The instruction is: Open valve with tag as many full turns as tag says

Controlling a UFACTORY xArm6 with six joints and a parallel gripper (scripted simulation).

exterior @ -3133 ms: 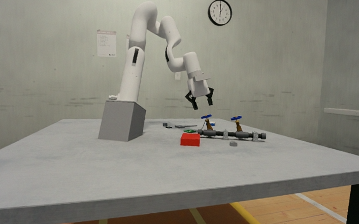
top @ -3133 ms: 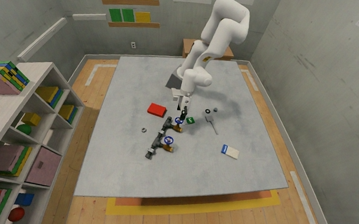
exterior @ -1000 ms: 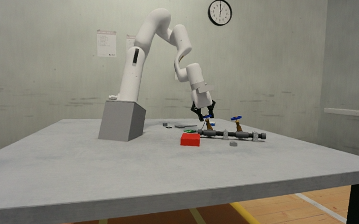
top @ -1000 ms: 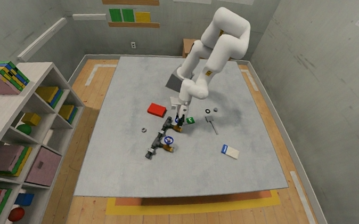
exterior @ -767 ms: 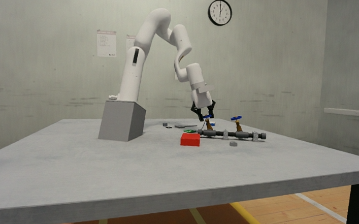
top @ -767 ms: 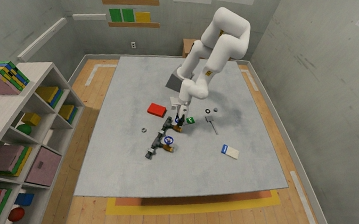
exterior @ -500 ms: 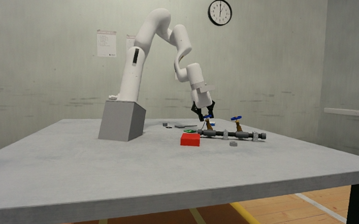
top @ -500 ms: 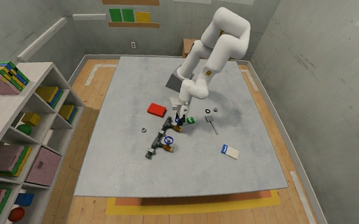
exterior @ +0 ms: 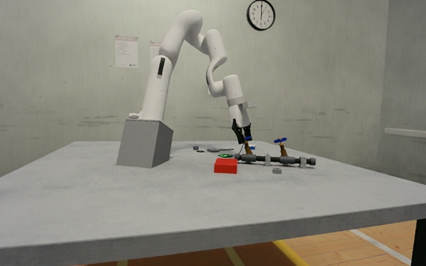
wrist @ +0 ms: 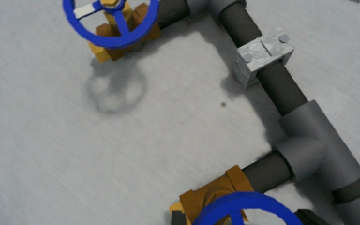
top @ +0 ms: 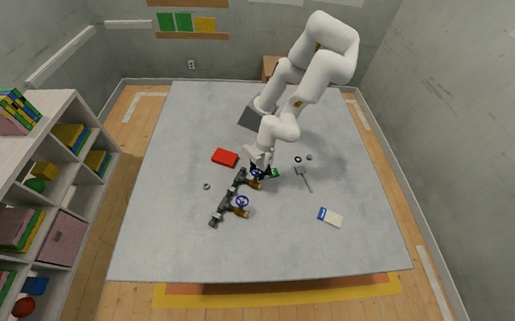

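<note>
My hand is 90 mm to the right of the green tag, 90 mm above it and 60 mm past it. Round my hand: grey nut: 240 mm to the right, 90 mm below, 40 mm ahead; red block: 170 mm to the right, 130 mm behind, 80 mm below; grey flat tool: 250 mm to the left, 90 mm below, 50 mm behind.
</note>
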